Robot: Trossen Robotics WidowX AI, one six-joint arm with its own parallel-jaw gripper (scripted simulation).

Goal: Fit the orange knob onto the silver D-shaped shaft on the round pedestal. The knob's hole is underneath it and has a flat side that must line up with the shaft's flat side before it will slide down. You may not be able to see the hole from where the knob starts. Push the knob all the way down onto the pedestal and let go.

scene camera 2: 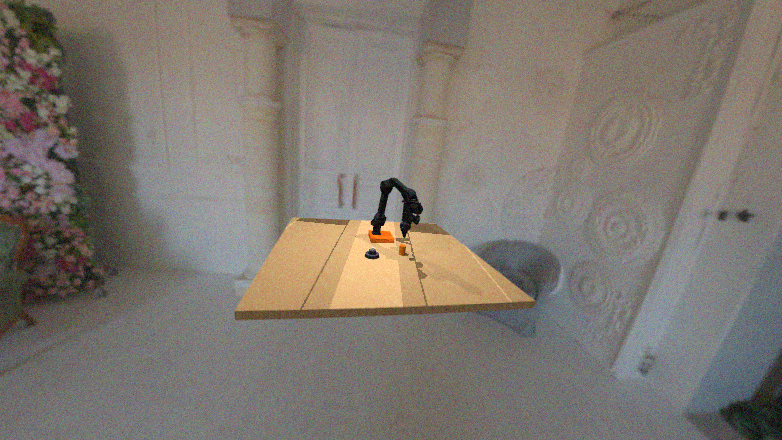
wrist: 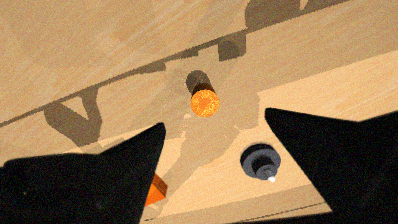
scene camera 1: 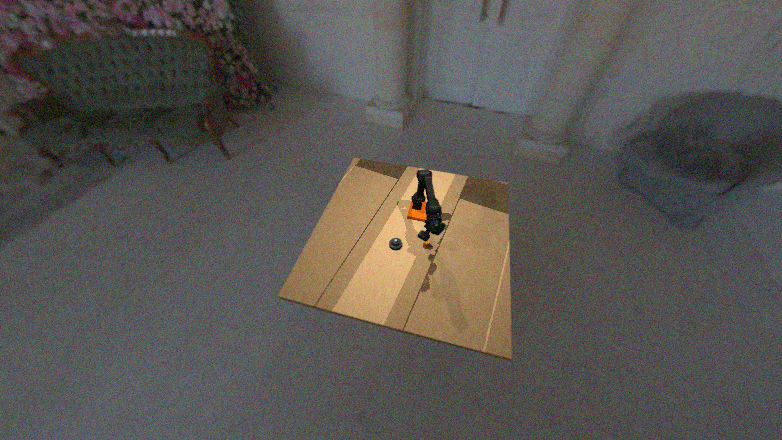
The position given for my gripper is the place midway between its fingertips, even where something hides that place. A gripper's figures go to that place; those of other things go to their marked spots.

Labels:
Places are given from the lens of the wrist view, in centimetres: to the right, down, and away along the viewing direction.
my gripper [wrist: 213, 120]: 1, 1, 11
orange knob [wrist: 204, 102]: 1, -1, 17
pedestal with D-shaped shaft [wrist: 260, 161]: 13, 10, 25
The marked spots on the pedestal with D-shaped shaft and the orange knob are 18 cm apart.

